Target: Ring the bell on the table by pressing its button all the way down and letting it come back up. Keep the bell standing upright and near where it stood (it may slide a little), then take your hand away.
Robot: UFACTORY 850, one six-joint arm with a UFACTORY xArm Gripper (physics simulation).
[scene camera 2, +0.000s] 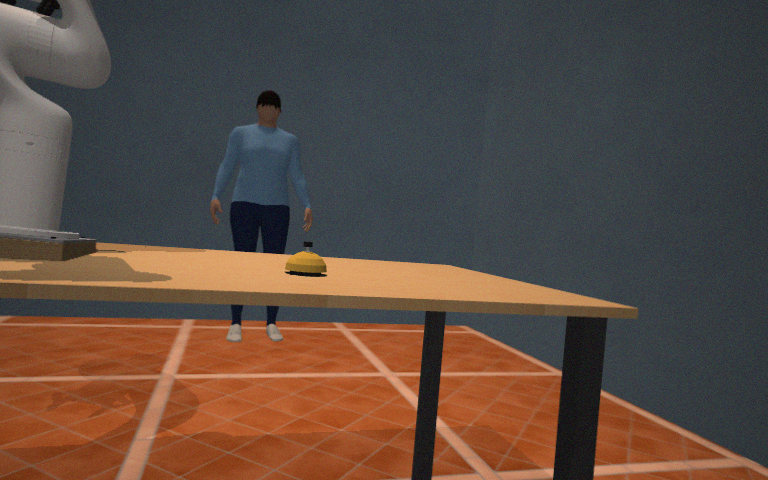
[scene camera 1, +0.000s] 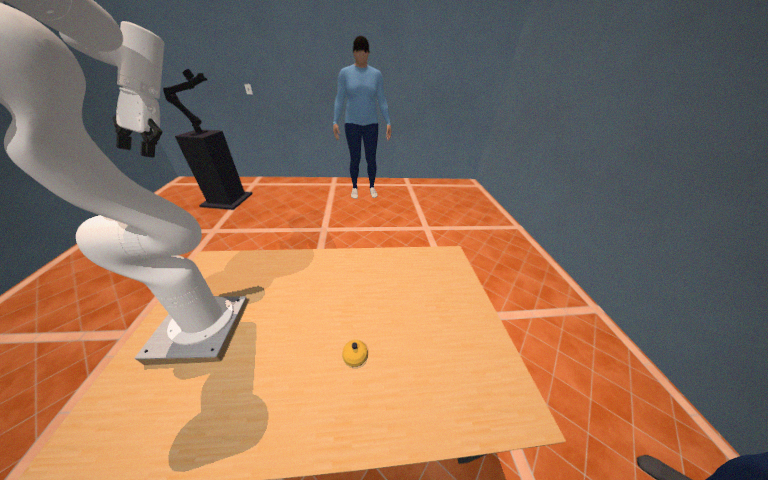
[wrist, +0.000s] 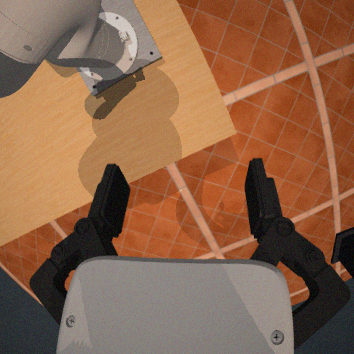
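Note:
A yellow dome-shaped bell [scene camera 1: 355,353] [scene camera 2: 305,263] stands upright on the wooden table [scene camera 1: 407,396] [scene camera 2: 396,283] [wrist: 30,150]. Its black button [scene camera 1: 354,345] [scene camera 2: 308,244] stands up above the dome, with a short stem showing under it. My gripper [scene camera 1: 136,151] [wrist: 183,173] is open and empty. It hangs high up, far to the left of the bell and well above table height. In the wrist view its two black fingers are wide apart over the table's edge and the floor; the bell does not show there.
The arm's base plate [scene camera 1: 181,350] [wrist: 145,40] is fixed at the table's left side. A person in a light blue top [scene camera 1: 361,96] [scene camera 2: 263,164] stands behind the table. A black pedestal [scene camera 1: 212,166] with a small black arm stands at the back left. Part of another person's dark leg [scene camera 1: 741,468] shows at the lower right.

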